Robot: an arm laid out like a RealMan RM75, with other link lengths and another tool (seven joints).
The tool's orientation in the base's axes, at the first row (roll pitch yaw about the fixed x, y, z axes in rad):
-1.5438 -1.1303 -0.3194
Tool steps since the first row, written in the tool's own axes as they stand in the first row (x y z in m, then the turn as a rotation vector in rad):
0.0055 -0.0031 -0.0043 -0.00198 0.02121 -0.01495
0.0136 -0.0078 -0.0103 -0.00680 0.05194 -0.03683
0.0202 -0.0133 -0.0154 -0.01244 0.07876 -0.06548
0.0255 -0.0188 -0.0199 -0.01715 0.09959 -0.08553
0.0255 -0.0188 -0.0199 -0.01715 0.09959 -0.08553
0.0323 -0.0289 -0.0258 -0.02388 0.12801 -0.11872
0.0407 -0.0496 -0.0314 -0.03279 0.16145 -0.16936
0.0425 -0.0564 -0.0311 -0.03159 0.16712 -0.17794
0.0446 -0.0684 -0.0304 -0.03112 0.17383 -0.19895
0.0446 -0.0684 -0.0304 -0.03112 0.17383 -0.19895
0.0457 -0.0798 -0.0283 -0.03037 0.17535 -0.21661
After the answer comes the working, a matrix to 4 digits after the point.
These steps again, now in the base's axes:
-0.0017 -0.0040 0.0062 0.01324 -0.01952 -0.01100
-0.0043 -0.0097 0.0155 0.03157 -0.04774 -0.02871
-0.0078 -0.0140 0.0238 0.04421 -0.08133 -0.04558
-0.0118 -0.0176 0.0308 0.05453 -0.10526 -0.05895
-0.0118 -0.0176 0.0308 0.05453 -0.10526 -0.05895
-0.0195 -0.0215 0.0412 0.06680 -0.14345 -0.07753
-0.0357 -0.0227 0.0576 0.07746 -0.19935 -0.10042
-0.0407 -0.0209 0.0621 0.08037 -0.20918 -0.10185
-0.0501 -0.0174 0.0691 0.08027 -0.23108 -0.10453
-0.0501 -0.0174 0.0691 0.08027 -0.23108 -0.10453
-0.0589 -0.0126 0.0750 0.07676 -0.24847 -0.10470

The tool's axes in the first row as the columns of a matrix, in the base's axes (rounded; the answer above uses it unrounded):
0.4048 0.8670 0.2907
-0.1339 -0.2583 0.9567
0.9045 -0.4262 0.0115

